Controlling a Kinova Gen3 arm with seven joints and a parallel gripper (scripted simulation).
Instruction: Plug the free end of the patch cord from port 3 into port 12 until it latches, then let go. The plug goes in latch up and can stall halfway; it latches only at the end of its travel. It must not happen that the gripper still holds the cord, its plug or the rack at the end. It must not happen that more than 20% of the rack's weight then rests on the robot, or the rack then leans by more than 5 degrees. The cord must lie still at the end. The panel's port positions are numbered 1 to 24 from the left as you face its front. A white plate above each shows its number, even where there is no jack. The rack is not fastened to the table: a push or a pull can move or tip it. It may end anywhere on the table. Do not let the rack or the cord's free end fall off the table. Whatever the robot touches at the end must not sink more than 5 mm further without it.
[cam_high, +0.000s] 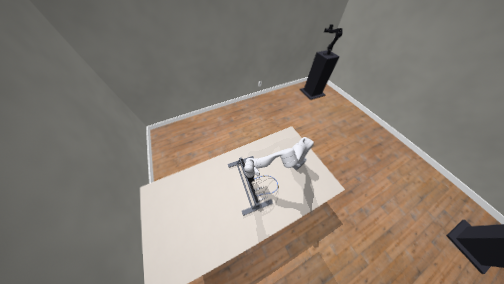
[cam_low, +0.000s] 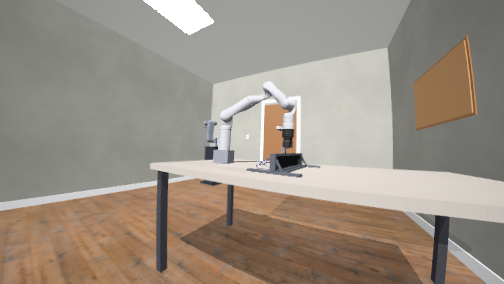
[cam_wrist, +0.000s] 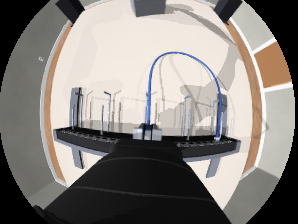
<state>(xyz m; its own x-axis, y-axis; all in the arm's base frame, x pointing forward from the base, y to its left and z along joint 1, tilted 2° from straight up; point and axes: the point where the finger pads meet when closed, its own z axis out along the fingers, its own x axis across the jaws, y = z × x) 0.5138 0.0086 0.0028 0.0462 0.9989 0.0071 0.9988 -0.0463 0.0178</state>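
The plug lies 1 cm below my hand and 1 cm ahead of it.
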